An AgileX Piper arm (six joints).
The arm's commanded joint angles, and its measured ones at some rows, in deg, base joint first. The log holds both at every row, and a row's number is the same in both.
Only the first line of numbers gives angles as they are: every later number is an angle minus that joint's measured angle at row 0.
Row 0, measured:
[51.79, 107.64, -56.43, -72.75, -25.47, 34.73]
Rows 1 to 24, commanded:
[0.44, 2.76, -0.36, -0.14, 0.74, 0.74]
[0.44, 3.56, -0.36, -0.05, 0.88, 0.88]
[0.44, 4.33, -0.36, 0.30, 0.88, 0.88]
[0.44, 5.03, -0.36, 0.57, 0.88, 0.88]
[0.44, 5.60, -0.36, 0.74, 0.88, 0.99]
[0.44, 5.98, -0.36, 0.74, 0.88, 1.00]
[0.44, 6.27, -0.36, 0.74, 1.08, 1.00]
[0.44, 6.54, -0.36, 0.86, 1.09, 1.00]
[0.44, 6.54, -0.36, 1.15, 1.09, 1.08]
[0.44, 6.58, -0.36, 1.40, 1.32, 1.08]
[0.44, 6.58, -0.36, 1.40, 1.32, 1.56]
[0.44, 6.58, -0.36, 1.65, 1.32, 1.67]
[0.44, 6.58, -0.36, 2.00, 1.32, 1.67]
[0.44, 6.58, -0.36, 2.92, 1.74, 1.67]
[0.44, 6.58, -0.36, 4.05, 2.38, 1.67]
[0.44, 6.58, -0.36, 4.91, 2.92, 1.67]
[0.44, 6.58, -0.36, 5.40, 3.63, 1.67]
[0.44, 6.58, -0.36, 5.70, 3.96, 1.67]
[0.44, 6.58, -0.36, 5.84, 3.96, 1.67]
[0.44, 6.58, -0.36, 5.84, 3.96, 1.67]
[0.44, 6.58, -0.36, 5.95, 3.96, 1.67]
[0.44, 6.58, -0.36, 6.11, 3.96, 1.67]
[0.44, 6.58, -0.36, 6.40, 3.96, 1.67]
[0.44, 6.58, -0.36, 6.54, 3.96, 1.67]
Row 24, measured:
[0.23, 6.70, -0.10, 5.40, 3.82, 1.41]
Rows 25 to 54, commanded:
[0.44, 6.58, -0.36, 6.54, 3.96, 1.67]
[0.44, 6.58, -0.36, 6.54, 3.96, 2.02]
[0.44, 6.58, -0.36, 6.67, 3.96, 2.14]
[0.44, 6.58, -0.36, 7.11, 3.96, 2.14]
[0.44, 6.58, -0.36, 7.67, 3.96, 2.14]
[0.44, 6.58, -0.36, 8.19, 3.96, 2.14]
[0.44, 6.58, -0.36, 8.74, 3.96, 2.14]
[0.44, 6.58, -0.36, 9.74, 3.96, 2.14]
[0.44, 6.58, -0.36, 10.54, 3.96, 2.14]
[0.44, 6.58, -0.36, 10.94, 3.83, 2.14]
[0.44, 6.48, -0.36, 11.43, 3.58, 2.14]
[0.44, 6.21, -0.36, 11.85, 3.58, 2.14]
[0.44, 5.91, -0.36, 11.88, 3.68, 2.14]
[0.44, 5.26, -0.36, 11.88, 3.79, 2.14]
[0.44, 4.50, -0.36, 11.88, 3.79, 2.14]
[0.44, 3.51, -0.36, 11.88, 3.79, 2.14]
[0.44, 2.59, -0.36, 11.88, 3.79, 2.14]
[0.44, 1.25, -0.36, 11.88, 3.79, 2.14]
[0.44, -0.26, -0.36, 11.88, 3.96, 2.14]
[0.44, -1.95, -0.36, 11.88, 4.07, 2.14]
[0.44, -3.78, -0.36, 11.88, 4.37, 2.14]
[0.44, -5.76, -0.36, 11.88, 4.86, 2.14]
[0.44, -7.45, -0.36, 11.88, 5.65, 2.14]
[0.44, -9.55, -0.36, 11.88, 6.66, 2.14]
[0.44, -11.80, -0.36, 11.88, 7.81, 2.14]
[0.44, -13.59, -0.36, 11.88, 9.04, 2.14]
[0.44, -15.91, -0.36, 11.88, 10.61, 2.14]
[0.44, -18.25, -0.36, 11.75, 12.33, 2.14]
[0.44, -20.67, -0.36, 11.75, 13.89, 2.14]
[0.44, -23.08, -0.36, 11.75, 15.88, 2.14]
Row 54, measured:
[0.23, -14.94, -0.10, 11.48, 9.79, 2.19]
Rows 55 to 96, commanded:
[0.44, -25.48, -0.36, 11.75, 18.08, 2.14]
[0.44, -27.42, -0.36, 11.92, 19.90, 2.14]
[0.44, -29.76, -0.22, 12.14, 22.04, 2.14]
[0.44, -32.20, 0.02, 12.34, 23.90, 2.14]
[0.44, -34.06, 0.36, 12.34, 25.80, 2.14]
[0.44, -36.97, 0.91, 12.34, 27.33, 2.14]
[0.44, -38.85, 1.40, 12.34, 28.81, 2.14]
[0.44, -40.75, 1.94, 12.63, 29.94, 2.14]
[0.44, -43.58, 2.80, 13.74, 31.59, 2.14]
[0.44, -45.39, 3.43, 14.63, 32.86, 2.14]
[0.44, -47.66, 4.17, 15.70, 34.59, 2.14]
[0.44, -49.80, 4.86, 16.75, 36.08, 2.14]
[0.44, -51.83, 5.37, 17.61, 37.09, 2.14]
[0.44, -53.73, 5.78, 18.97, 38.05, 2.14]
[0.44, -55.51, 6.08, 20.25, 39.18, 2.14]
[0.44, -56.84, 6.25, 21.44, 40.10, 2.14]
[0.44, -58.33, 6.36, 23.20, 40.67, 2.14]
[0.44, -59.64, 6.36, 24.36, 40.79, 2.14]
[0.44, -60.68, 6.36, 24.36, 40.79, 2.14]
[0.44, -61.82, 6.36, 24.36, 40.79, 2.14]
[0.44, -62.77, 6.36, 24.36, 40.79, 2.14]
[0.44, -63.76, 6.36, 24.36, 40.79, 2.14]
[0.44, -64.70, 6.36, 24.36, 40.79, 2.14]
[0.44, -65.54, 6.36, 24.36, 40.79, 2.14]
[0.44, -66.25, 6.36, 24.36, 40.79, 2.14]
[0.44, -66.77, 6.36, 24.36, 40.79, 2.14]
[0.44, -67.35, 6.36, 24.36, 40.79, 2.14]
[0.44, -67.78, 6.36, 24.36, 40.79, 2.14]
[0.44, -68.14, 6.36, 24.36, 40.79, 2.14]
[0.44, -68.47, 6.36, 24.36, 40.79, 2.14]
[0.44, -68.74, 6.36, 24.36, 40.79, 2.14]
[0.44, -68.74, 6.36, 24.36, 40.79, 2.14]
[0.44, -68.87, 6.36, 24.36, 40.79, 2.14]
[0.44, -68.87, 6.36, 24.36, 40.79, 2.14]
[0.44, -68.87, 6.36, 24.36, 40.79, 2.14]
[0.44, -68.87, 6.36, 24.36, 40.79, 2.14]
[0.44, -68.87, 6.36, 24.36, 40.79, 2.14]
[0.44, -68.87, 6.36, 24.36, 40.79, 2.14]
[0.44, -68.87, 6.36, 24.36, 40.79, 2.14]
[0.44, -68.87, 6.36, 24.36, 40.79, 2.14]
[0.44, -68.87, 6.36, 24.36, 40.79, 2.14]
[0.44, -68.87, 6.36, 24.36, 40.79, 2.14]
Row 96, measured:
[0.23, -68.67, 6.14, 24.14, 40.39, 2.30]
